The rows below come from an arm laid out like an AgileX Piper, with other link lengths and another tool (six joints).
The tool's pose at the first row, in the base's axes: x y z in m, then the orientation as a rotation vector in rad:
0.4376, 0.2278, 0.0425, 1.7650, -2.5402, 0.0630
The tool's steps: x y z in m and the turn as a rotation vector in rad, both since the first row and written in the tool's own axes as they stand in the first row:
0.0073, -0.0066, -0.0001, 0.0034, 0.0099, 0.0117
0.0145, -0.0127, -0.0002, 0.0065, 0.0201, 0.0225
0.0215, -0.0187, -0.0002, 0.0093, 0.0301, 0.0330
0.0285, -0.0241, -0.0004, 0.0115, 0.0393, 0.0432
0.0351, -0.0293, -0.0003, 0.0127, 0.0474, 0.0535
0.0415, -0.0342, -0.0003, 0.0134, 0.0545, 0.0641
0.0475, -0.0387, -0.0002, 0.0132, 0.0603, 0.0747
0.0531, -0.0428, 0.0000, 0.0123, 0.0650, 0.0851
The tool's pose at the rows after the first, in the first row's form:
0.4412, 0.2187, 0.0431, 1.7467, -2.5453, 0.0763
0.4445, 0.2098, 0.0437, 1.7292, -2.5490, 0.0895
0.4476, 0.2012, 0.0442, 1.7121, -2.5524, 0.1020
0.4503, 0.1928, 0.0448, 1.6955, -2.5557, 0.1130
0.4528, 0.1848, 0.0452, 1.6789, -2.5593, 0.1217
0.4552, 0.1771, 0.0456, 1.6623, -2.5636, 0.1290
0.4573, 0.1699, 0.0459, 1.6460, -2.5683, 0.1340
0.4592, 0.1632, 0.0461, 1.6303, -2.5732, 0.1371

